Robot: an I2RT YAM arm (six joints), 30 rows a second.
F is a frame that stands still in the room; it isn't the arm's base.
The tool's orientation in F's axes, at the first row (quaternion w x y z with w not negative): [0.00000, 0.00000, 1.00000, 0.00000]
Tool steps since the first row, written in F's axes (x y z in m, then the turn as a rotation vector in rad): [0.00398, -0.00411, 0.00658, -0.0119, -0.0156, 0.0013]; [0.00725, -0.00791, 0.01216, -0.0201, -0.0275, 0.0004]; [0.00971, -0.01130, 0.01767, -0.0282, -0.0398, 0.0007]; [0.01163, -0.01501, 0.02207, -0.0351, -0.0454, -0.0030]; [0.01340, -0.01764, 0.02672, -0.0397, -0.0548, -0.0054]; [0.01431, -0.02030, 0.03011, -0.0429, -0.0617, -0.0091]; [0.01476, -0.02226, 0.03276, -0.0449, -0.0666, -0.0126]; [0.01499, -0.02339, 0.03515, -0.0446, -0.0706, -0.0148]
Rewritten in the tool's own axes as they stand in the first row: [-0.00398, -0.00411, -0.00658, 0.0119, -0.0156, -0.0013]; [-0.00725, -0.00791, -0.01216, 0.0201, -0.0275, -0.0004]; [-0.00971, -0.01130, -0.01767, 0.0282, -0.0398, -0.0007]; [-0.01163, -0.01501, -0.02207, 0.0351, -0.0454, 0.0030]; [-0.01340, -0.01764, -0.02672, 0.0397, -0.0548, 0.0054]; [-0.01431, -0.02030, -0.03011, 0.0429, -0.0617, 0.0091]; [-0.01476, -0.02226, -0.03276, 0.0449, -0.0666, 0.0126]; [-0.01499, -0.02339, -0.03515, 0.0446, -0.0706, 0.0148]
